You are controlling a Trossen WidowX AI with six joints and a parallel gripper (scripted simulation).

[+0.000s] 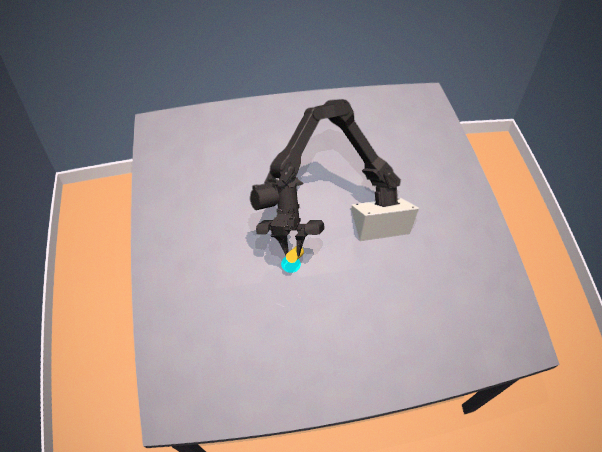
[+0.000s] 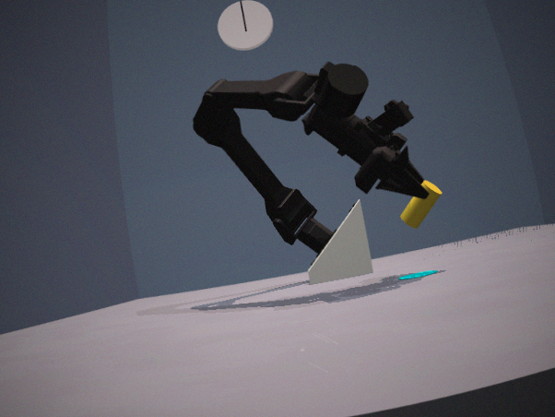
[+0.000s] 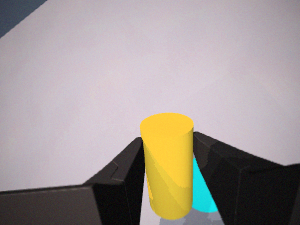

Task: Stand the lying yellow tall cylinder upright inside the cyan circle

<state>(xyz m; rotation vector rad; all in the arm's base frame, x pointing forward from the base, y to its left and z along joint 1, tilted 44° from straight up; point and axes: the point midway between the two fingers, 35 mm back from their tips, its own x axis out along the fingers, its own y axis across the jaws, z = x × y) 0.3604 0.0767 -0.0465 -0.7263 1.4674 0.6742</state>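
My gripper tip is now 120 mm above the cyan circle, 40 mm to the left of it and 10 mm past it. From my gripper tip the other things lie so: yellow tall cylinder: 10 mm to the right, 10 mm below, 10 mm behind.
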